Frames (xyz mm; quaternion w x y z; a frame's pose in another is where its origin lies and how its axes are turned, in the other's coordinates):
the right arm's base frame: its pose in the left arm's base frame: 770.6 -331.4 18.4 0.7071 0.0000 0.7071 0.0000
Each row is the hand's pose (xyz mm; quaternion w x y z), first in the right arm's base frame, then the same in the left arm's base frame.
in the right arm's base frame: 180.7 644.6 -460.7 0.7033 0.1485 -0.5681 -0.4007
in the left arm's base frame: 309.9 313.2 -162.3 0.8990 -0.1783 0.0956 -0.3883
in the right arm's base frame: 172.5 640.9 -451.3 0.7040 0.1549 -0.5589 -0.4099
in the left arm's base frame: 319.3 309.5 -154.1 0.8930 -0.1803 0.1026 -0.3994
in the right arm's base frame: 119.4 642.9 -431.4 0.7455 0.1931 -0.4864 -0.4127
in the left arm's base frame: 339.2 311.5 -101.0 0.8711 -0.1553 0.1832 -0.4284
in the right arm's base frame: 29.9 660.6 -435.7 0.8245 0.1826 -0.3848 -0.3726
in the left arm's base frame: 334.9 329.2 -11.5 0.8551 -0.1343 0.3109 -0.3926
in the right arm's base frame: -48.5 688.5 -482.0 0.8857 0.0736 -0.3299 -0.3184
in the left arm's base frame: 288.6 357.1 66.9 0.8595 -0.1731 0.3930 -0.2772
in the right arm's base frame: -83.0 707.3 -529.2 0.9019 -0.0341 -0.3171 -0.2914
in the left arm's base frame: 241.4 375.9 101.4 0.8619 -0.2302 0.4135 -0.1819
